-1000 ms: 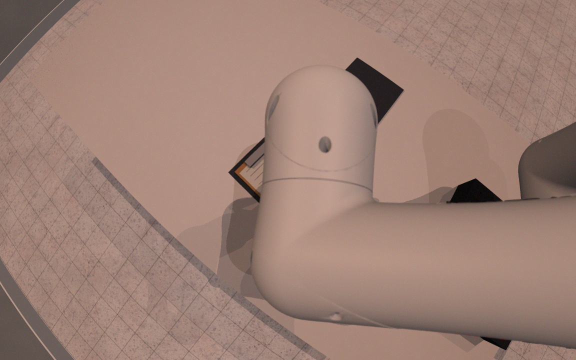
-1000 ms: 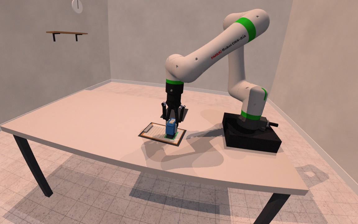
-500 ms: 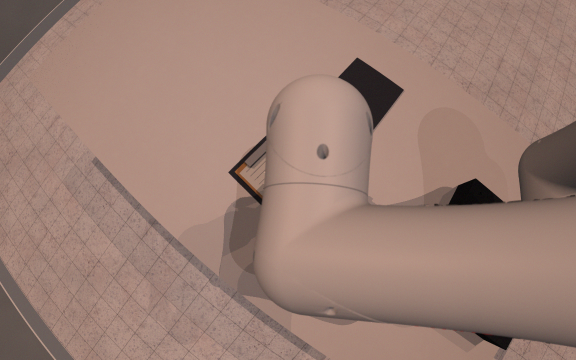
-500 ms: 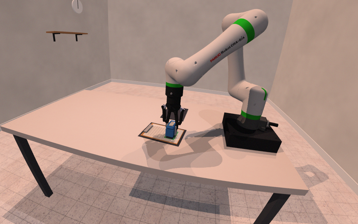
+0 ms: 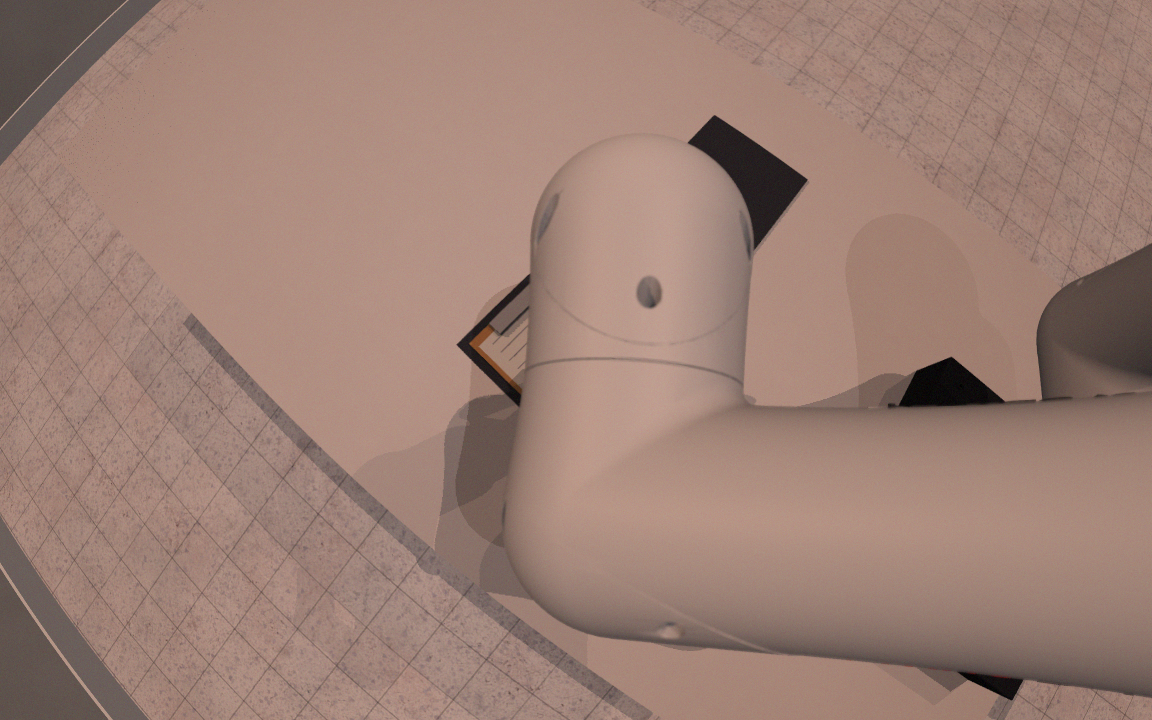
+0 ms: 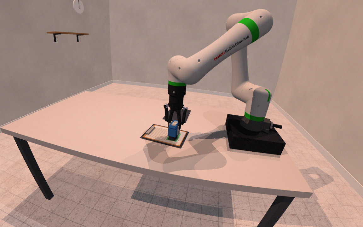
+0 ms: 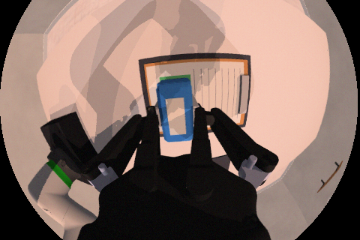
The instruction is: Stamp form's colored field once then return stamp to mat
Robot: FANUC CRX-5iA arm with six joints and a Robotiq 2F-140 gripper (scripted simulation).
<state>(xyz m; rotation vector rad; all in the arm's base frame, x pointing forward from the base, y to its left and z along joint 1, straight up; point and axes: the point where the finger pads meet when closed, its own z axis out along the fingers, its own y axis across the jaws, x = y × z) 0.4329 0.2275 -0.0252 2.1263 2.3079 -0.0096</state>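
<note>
Right now my hand is 300 mm to the left of the mat, 100 mm short of it and 60 mm above it. From my hand the other things lie so: form 80 mm ahead, 50 mm below; stamp 10 mm below.
</note>
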